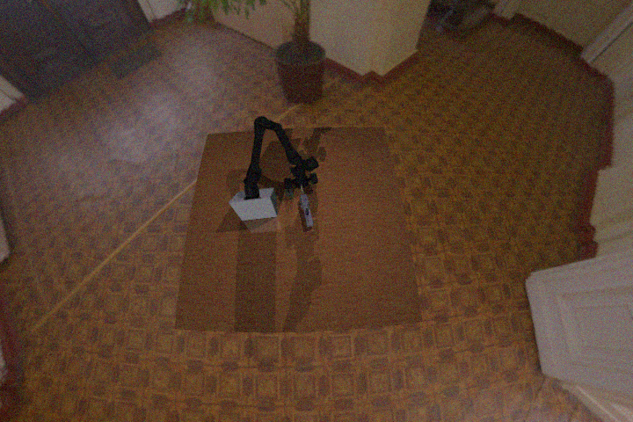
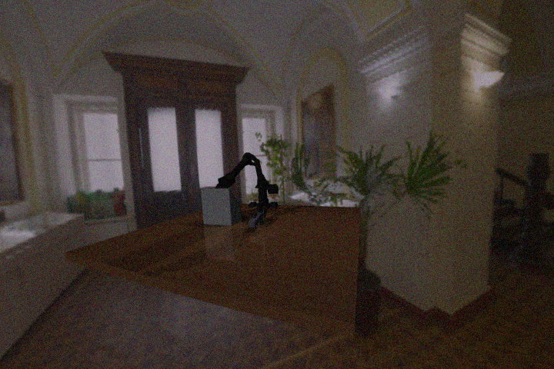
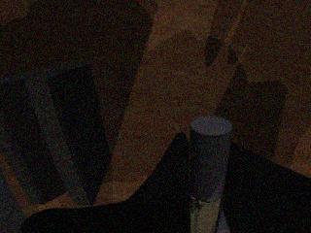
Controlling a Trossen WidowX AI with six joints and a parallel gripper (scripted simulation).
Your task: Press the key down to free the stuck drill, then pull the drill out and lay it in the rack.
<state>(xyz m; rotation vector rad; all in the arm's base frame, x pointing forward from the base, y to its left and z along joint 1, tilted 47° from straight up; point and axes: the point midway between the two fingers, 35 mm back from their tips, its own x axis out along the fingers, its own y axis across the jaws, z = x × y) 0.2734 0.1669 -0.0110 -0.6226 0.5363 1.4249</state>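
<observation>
My gripper tip is now 80 mm past the grey rack and 10 mm to the right of it. Round my gripper tip: sleeve fixture 160 mm to the right, 20 mm above.
</observation>
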